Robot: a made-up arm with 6 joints. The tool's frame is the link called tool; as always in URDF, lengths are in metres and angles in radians.
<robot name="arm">
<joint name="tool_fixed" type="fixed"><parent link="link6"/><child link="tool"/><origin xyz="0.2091 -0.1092 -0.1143" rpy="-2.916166 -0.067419 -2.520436"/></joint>
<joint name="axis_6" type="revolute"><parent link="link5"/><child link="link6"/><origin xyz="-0.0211 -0.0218 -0.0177" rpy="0.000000 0.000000 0.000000"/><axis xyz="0 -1 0"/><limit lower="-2.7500" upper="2.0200"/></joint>
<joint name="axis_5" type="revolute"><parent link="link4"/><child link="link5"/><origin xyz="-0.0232 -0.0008 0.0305" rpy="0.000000 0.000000 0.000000"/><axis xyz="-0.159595 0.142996 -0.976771"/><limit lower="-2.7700" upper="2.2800"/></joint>
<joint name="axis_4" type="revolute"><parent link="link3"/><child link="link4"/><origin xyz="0.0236 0.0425 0.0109" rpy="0.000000 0.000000 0.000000"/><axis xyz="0 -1 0"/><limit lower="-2.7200" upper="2.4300"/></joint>
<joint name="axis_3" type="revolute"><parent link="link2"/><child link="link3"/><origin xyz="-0.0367 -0.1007 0.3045" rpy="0.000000 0.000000 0.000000"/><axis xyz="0 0 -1"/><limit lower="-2.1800" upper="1.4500"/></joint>
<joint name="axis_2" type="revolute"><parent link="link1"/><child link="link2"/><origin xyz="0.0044 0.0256 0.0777" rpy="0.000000 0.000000 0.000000"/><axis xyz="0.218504 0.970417 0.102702"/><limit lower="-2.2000" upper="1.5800"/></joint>
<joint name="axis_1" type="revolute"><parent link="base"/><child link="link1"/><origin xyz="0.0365 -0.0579 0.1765" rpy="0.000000 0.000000 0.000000"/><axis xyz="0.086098 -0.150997 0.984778"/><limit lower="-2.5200" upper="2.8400"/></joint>
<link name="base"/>
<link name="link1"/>
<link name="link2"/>
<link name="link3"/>
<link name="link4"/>
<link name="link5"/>
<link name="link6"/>
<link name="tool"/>
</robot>
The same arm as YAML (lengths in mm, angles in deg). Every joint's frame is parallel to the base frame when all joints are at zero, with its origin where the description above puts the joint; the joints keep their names.
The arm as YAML. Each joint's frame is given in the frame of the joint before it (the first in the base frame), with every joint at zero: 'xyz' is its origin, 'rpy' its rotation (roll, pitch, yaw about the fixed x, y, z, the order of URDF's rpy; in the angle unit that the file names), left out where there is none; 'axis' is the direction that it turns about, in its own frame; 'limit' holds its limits. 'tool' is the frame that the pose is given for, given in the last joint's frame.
units:
  length: mm
  angle: deg
joints:
  - name: axis_1
    type: revolute
    origin:
      xyz: [36.5, -57.9, 176.5]
    axis: [0.086098, -0.150997, 0.984778]
    limit:
      lower: -144.39
      upper: 162.72
  - name: axis_2
    type: revolute
    origin:
      xyz: [4.4, 25.6, 77.7]
    axis: [0.218504, 0.970417, 0.102702]
    limit:
      lower: -126.05
      upper: 90.53
  - name: axis_3
    type: revolute
    origin:
      xyz: [-36.7, -100.7, 304.5]
    axis: "-z"
    limit:
      lower: -124.9
      upper: 83.08
  - name: axis_4
    type: revolute
    origin:
      xyz: [23.6, 42.5, 10.9]
    axis: "-y"
    limit:
      lower: -155.84
      upper: 139.23
  - name: axis_5
    type: revolute
    origin:
      xyz: [-23.2, -0.8, 30.5]
    axis: [-0.159595, 0.142996, -0.976771]
    limit:
      lower: -158.71
      upper: 130.63
  - name: axis_6
    type: revolute
    origin:
      xyz: [-21.1, -21.8, -17.7]
    axis: "-y"
    limit:
      lower: -157.56
      upper: 115.74
tool:
  origin:
    xyz: [209.1, -109.2, -114.3]
    rpy: [-167.08, -3.86, -144.41]

